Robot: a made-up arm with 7 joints. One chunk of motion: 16 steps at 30 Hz.
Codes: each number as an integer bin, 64 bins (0 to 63) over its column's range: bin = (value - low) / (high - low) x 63, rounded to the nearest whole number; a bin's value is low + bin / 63 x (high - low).
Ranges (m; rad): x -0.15..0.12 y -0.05..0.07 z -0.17..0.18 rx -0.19..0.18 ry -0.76..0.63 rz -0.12..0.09
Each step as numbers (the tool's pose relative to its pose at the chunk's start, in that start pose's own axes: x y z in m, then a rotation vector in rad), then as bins.
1 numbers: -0.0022 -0.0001 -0.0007 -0.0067 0.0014 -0.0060
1 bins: 34 26 30 31 35 34
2 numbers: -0.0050 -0.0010 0.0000 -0.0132 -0.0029 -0.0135
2 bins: 34 26 31 30 34 32
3 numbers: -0.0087 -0.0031 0.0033 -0.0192 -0.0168 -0.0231
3 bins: 33 25 31 29 34 29
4 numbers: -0.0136 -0.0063 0.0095 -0.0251 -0.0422 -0.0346
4 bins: 32 23 32 28 33 26
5 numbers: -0.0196 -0.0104 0.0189 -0.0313 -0.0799 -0.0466
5 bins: 30 21 34 27 31 22
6 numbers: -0.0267 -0.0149 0.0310 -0.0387 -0.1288 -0.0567
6 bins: 29 18 36 26 29 19
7 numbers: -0.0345 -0.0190 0.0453 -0.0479 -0.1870 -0.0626
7 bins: 27 16 39 24 26 17
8 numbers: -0.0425 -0.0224 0.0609 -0.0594 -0.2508 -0.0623
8 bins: 25 14 42 22 23 17
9 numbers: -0.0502 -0.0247 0.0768 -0.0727 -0.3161 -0.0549
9 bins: 23 13 44 20 20 20
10 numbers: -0.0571 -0.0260 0.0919 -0.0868 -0.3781 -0.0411
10 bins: 22 13 47 18 17 24
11 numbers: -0.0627 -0.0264 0.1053 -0.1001 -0.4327 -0.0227
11 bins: 20 12 50 15 15 29
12 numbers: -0.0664 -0.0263 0.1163 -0.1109 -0.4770 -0.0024
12 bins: 20 12 52 13 13 35
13 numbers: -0.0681 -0.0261 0.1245 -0.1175 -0.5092 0.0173
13 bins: 19 13 53 12 11 41
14 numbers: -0.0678 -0.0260 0.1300 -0.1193 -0.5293 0.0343
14 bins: 19 13 54 12 10 46
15 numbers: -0.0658 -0.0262 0.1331 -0.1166 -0.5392 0.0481
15 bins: 20 12 55 12 10 50
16 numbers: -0.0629 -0.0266 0.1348 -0.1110 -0.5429 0.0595
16 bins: 20 12 55 13 10 54
